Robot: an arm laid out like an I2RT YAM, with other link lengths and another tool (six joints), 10 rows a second.
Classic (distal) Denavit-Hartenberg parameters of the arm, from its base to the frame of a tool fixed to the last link. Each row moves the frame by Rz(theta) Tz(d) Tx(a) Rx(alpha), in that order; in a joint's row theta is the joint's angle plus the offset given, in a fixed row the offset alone. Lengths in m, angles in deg.
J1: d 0.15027  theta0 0  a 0.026  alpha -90
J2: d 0  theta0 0  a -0.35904  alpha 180
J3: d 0  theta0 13.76  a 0.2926  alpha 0
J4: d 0.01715  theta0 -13.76  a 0.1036  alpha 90
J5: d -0.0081  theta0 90  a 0  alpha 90
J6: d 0.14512  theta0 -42.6  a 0.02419  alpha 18
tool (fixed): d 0.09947  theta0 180  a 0  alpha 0
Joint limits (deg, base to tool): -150..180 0..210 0..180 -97..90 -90..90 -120..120
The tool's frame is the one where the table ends.
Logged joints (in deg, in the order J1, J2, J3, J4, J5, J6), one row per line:
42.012 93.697 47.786 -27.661 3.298 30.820
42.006 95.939 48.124 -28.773 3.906 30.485
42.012 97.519 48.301 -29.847 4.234 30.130
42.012 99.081 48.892 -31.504 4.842 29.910
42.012 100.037 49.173 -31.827 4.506 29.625
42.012 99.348 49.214 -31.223 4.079 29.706
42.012 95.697 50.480 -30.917 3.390 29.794
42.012 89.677 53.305 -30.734 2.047 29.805
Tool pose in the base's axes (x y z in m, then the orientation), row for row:
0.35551 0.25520 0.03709 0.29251 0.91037 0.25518 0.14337
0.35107 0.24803 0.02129 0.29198 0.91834 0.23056 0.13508
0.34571 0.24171 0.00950 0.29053 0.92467 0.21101 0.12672
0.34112 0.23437 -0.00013 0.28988 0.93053 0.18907 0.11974
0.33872 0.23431 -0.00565 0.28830 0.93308 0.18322 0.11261
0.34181 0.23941 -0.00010 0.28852 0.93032 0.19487 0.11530
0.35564 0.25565 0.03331 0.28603 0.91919 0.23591 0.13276
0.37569 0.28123 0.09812 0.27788 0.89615 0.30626 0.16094
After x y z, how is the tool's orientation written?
As a quaternion, x y z w.
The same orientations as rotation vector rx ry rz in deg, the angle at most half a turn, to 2 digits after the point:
48.33 150.41 42.16
48.47 152.44 38.27
48.46 154.22 35.19
48.54 155.82 31.66
48.47 156.89 30.81
48.44 156.18 32.71
47.54 152.78 39.21
45.46 146.62 50.11

